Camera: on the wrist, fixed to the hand. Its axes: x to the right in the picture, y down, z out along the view.
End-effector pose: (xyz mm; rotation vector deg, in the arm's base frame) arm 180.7 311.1 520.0 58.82 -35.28 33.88
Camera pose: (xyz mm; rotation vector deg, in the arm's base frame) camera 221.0 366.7 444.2 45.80 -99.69 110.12
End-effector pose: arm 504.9 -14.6 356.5 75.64 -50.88 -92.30
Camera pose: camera 582.8 20.3 300.2 7.14 -104.27 -23.62
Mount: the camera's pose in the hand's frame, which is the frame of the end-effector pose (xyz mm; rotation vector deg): -17.3 -51.1 -86.9 19.44 -23.33 90.48
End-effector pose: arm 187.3 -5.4 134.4 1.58 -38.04 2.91
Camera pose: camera 230.0 -53.4 54.8 -9.81 -53.52 98.19
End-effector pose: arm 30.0 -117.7 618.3 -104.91 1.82 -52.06
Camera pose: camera -53.1 -155.6 664.4 -62.32 49.56 31.10
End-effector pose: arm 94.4 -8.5 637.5 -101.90 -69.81 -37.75
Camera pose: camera 44.4 -84.3 684.6 -111.86 7.50 45.30
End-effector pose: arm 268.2 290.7 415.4 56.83 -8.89 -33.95
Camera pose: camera 266.8 343.7 327.9 43.69 -73.61 41.74
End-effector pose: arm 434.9 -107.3 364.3 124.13 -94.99 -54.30
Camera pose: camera 526.2 -90.8 407.3 10.41 -165.64 -30.36
